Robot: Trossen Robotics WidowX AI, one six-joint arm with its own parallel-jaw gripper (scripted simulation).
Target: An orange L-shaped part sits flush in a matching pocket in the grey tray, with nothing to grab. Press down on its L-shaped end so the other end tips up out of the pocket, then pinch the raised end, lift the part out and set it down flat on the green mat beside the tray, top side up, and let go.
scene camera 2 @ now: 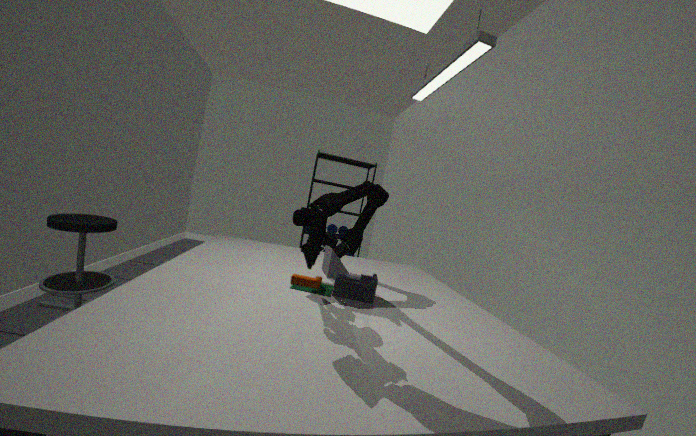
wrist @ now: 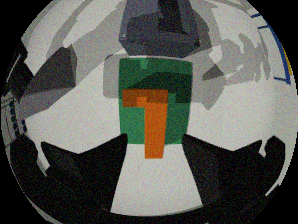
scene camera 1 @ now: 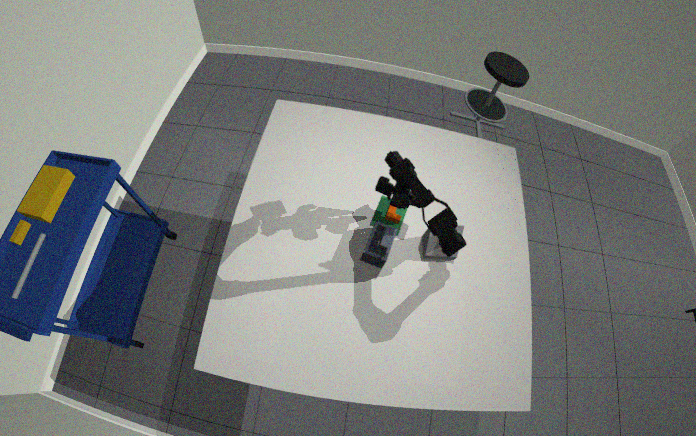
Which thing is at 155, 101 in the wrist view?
An orange L-shaped part.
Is my gripper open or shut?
Open.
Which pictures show my gripper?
Scene camera 2, the wrist view and scene camera 1: all of them.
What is my gripper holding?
Nothing.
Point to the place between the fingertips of my gripper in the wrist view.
155, 138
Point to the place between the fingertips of my gripper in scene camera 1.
At 396, 202
